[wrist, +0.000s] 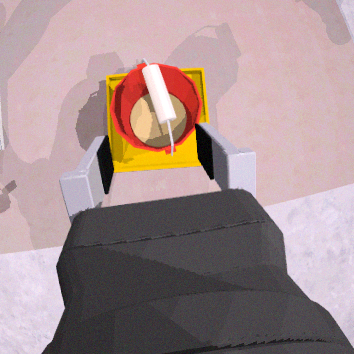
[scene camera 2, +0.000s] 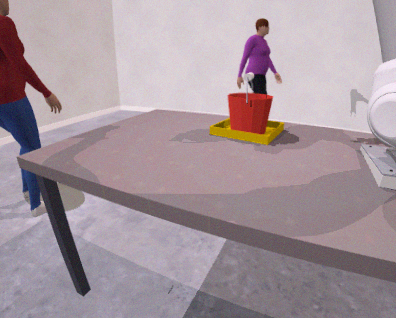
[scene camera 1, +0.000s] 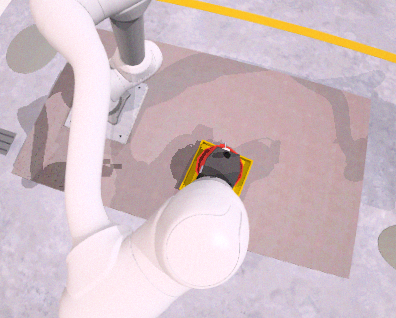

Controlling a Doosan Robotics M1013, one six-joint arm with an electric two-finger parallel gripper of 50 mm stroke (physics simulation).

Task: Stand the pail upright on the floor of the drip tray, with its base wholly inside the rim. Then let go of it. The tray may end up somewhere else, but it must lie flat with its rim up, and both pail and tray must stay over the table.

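Frame: origin at the arm's base, x up, y right, z ahead, level; centimetres.
Seen in the pictures: gripper, fingertip midpoint: (wrist: 153, 146).
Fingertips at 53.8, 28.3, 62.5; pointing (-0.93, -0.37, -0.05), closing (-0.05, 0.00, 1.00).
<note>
A point is followed by its place in that frame, as x, y, z.
The red pail (scene camera 1: 206, 156) {6.1, 10.7, 55.2} (scene camera 2: 250, 114) {6.1, 7.0, 59.1} (wrist: 124, 100) {5.1, 11.1, 55.0} stands upright in the yellow drip tray (scene camera 1: 246, 176) {-0.1, 11.4, 74.5} (scene camera 2: 240, 136) {-2.1, 2.4, 61.2} (wrist: 155, 162) {-3.1, 26.0, 59.9}. Its base appears within the rim, though the tray's near wall borders its lower edge in scene camera 2. The tray lies flat, rim up, on the table. The pail's white handle grip (scene camera 2: 249, 77) {20.1, 9.9, 61.3} (wrist: 159, 94) {21.7, 15.7, 63.2} is raised above its mouth. My gripper (wrist: 153, 146) {53.8, 28.3, 62.5} is open and empty, apart from the pail and above it in height. Its dark body covers much of the pail in scene camera 1, and the gripper does not show in scene camera 2.
The brown table (scene camera 1: 305, 200) {-3.5, 11.8, 103.6} (scene camera 2: 165, 170) {-3.5, -34.5, 70.4} extends around the tray, with its edge nearest the tray below it in scene camera 1. The arm's base plate (scene camera 1: 131, 112) {-0.4, 0.3, 13.3} (scene camera 2: 382, 167) {0.2, -11.0, 13.6} is on the table. Two people (scene camera 2: 258, 55) (scene camera 2: 17, 70) stand beyond the table.
</note>
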